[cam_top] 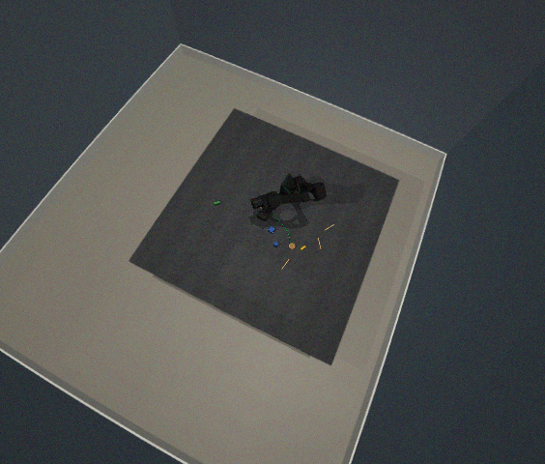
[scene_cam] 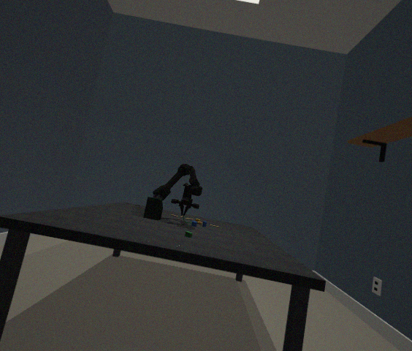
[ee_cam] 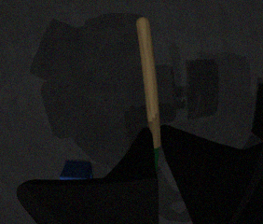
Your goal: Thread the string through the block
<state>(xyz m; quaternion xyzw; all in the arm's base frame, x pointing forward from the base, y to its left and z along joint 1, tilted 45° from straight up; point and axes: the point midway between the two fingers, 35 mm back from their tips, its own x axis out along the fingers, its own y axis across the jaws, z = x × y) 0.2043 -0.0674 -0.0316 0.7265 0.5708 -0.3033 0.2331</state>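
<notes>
Now: the blue block 9 cm ahead of my gripper tip, 5 cm to the left of it and 4 cm below it. Also, from my gripper tip: thin wooden stick (1 cm to the right); then yellow piece (14 cm ahead, 27 cm to the left, 5 cm below); then round wooden button (15 cm ahead, 21 cm to the left, 5 cm below).
</notes>
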